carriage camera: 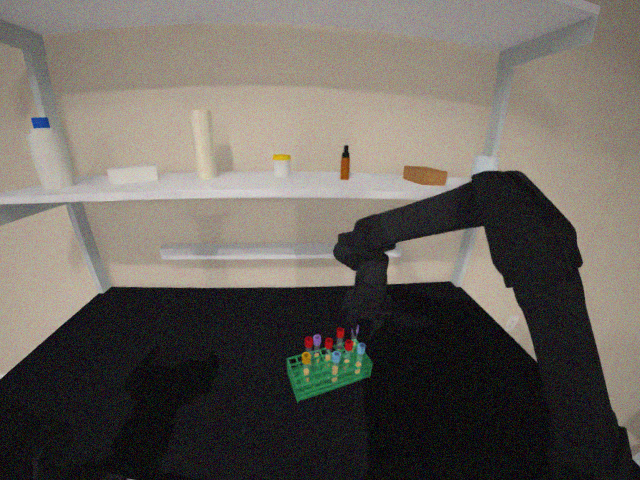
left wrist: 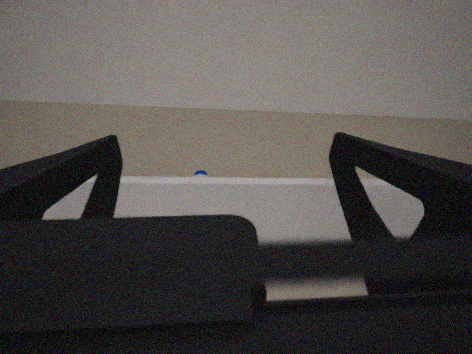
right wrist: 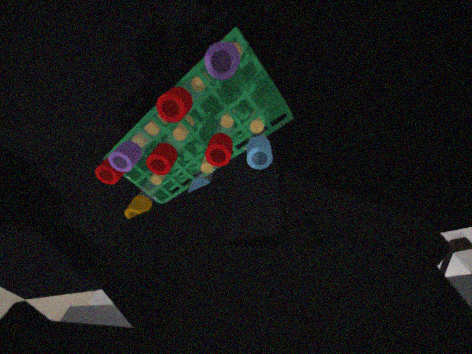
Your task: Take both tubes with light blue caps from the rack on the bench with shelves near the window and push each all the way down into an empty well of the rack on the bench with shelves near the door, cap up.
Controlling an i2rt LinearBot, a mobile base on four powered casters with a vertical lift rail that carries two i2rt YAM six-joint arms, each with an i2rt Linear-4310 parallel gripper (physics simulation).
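Places are measured from the left arm's base along level axes (x ahead, y left, z up), in millimetres.
Pixels of known places: left gripper, fingertip midpoint: (left wrist: 228,146); right gripper, fingertip midpoint: (carriage camera: 362,335) (right wrist: 257,179).
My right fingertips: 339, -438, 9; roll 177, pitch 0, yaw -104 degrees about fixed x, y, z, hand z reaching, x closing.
Note:
Behind a point stands the place of what it marks, as x, y, z.
A green rack (carriage camera: 333,386) @[299, -377, -125] (right wrist: 272,97) @[352, -460, -109] stands on the black bench top and holds several tubes. One light-blue-capped tube (carriage camera: 361,348) @[329, -438, -21] (right wrist: 259,152) @[342, -441, -20] stands upright at the rack's right front corner. The other light-blue-capped tube (carriage camera: 336,357) @[302, -378, -21] (right wrist: 199,183) @[320, -382, -30] stands in the front row near the middle; its cap is mostly hidden in the right wrist view. My right gripper (carriage camera: 368,326) @[339, -438, 9] (right wrist: 257,179) @[339, -438, 9] is partly open and empty, above and behind the rack's right end in the carriage view. My left gripper (left wrist: 228,146) @[39, 2, 437] is wide open and empty, facing a shelf. The other rack does not show.
Red, purple and orange caps stand close around the light blue ones. A white shelf (carriage camera: 248,192) @[437, -177, 312] above the bench bears a white bottle (carriage camera: 49,157) @[467, 360, 399], a cream cylinder (carriage camera: 203,144) @[577, -19, 410], a yellow-lidded jar (carriage camera: 282,166) @[619, -224, 348], an amber bottle (carriage camera: 345,166) @[603, -398, 354] and a brown block (carriage camera: 424,175) @[575, -612, 345]. Grey posts flank it.

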